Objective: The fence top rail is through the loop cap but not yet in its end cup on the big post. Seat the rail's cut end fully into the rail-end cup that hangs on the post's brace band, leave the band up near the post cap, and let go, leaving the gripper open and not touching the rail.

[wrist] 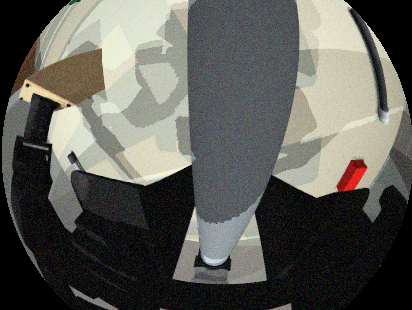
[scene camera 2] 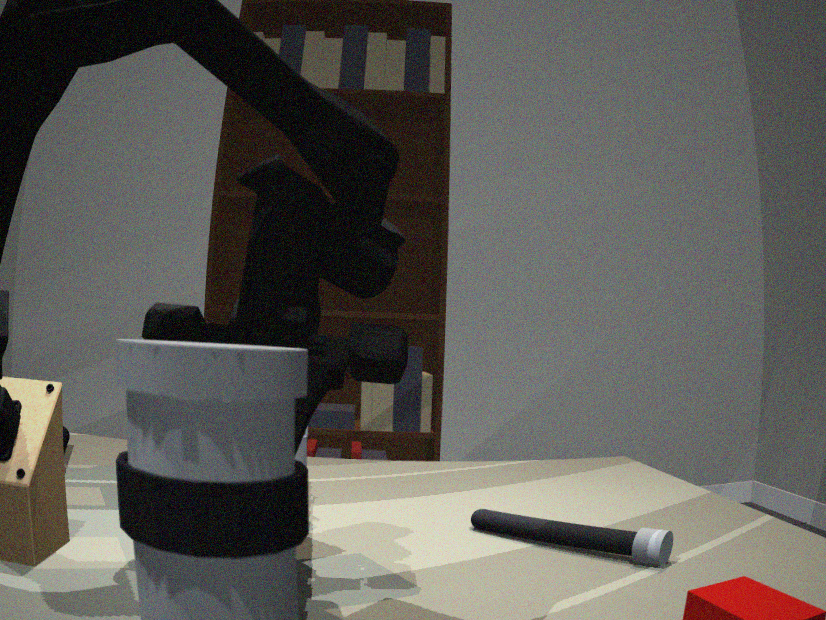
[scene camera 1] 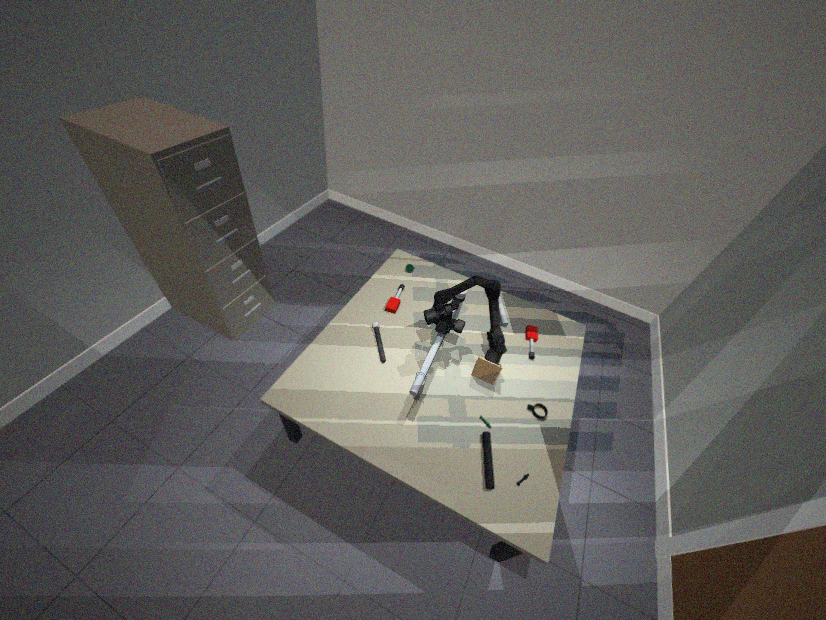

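Observation:
The gripper appears in the pictures, and the wrist view shows the gripper as well. A grey top rail is also visible in the pictures.

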